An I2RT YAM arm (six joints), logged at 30 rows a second.
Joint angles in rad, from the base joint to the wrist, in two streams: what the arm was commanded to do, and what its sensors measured. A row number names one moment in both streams.
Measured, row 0:
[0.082 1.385 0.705 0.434 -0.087 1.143]
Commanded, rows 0 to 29:
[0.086 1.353 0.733 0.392 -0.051 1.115]
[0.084 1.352 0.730 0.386 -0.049 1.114]
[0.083 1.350 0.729 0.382 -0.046 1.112]
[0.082 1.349 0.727 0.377 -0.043 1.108]
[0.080 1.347 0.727 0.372 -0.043 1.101]
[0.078 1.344 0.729 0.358 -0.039 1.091]
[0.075 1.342 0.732 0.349 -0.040 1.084]
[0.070 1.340 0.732 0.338 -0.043 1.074]
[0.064 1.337 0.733 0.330 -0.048 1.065]
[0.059 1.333 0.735 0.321 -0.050 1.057]
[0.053 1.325 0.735 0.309 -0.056 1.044]
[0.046 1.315 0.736 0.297 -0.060 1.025]
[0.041 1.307 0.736 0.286 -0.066 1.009]
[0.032 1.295 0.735 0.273 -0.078 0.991]
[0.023 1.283 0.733 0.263 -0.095 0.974]
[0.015 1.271 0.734 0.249 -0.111 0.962]
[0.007 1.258 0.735 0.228 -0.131 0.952]
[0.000 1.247 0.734 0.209 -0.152 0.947]
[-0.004 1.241 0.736 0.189 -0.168 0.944]
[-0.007 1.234 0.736 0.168 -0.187 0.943]
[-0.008 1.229 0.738 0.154 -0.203 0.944]
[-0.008 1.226 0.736 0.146 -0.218 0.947]
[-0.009 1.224 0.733 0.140 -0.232 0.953]
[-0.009 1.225 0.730 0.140 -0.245 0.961]
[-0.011 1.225 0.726 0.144 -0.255 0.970]
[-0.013 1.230 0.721 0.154 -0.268 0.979]
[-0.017 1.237 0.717 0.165 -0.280 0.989]
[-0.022 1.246 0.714 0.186 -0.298 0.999]
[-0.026 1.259 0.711 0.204 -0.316 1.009]
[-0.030 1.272 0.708 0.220 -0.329 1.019]
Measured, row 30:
[-0.017 1.256 0.708 0.174 -0.263 0.995]
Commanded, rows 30 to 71:
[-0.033 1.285 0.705 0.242 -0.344 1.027]
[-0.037 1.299 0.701 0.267 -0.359 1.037]
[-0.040 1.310 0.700 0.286 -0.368 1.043]
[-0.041 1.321 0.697 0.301 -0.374 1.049]
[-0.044 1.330 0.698 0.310 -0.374 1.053]
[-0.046 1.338 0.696 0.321 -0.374 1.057]
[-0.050 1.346 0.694 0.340 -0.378 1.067]
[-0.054 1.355 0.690 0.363 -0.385 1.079]
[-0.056 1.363 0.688 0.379 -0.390 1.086]
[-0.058 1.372 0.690 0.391 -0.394 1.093]
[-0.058 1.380 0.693 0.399 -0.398 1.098]
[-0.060 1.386 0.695 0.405 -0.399 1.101]
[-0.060 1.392 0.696 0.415 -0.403 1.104]
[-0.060 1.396 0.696 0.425 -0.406 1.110]
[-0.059 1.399 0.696 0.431 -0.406 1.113]
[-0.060 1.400 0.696 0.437 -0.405 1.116]
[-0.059 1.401 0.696 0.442 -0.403 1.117]
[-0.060 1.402 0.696 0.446 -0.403 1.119]
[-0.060 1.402 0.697 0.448 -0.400 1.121]
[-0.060 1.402 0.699 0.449 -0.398 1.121]
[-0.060 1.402 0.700 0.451 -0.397 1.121]
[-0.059 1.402 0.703 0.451 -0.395 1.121]
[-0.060 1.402 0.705 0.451 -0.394 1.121]
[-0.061 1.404 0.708 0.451 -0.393 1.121]
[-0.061 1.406 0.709 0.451 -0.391 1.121]
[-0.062 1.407 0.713 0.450 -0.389 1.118]
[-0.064 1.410 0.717 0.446 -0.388 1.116]
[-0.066 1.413 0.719 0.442 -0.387 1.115]
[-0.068 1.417 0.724 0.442 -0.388 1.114]
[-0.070 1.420 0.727 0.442 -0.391 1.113]
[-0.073 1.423 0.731 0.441 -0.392 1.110]
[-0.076 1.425 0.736 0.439 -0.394 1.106]
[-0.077 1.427 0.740 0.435 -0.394 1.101]
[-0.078 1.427 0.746 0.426 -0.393 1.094]
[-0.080 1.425 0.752 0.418 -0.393 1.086]
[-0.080 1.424 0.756 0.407 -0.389 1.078]
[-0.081 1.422 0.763 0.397 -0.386 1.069]
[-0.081 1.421 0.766 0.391 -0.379 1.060]
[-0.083 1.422 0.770 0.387 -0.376 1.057]
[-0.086 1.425 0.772 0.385 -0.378 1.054]
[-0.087 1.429 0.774 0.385 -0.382 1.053]
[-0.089 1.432 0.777 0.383 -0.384 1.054]
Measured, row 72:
[-0.079 1.430 0.744 0.390 -0.389 1.083]
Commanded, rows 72 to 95:
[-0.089 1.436 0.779 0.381 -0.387 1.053]
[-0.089 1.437 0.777 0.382 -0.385 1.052]
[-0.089 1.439 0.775 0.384 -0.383 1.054]
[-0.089 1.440 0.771 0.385 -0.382 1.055]
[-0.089 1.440 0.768 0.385 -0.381 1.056]
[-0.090 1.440 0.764 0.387 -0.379 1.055]
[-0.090 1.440 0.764 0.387 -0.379 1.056]
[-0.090 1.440 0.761 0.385 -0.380 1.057]
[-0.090 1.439 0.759 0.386 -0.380 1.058]
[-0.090 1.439 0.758 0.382 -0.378 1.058]
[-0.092 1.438 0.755 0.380 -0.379 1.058]
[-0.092 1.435 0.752 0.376 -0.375 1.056]
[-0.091 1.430 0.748 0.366 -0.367 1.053]
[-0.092 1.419 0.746 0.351 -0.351 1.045]
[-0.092 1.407 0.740 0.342 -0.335 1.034]
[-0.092 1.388 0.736 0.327 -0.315 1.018]
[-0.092 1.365 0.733 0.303 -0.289 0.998]
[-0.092 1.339 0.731 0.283 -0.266 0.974]
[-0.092 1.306 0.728 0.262 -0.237 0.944]
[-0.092 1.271 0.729 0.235 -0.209 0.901]
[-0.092 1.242 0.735 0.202 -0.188 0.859]
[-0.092 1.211 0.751 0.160 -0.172 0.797]
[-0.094 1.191 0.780 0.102 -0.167 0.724]
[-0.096 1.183 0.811 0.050 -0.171 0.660]
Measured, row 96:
[-0.090 1.247 0.736 0.172 -0.234 0.867]
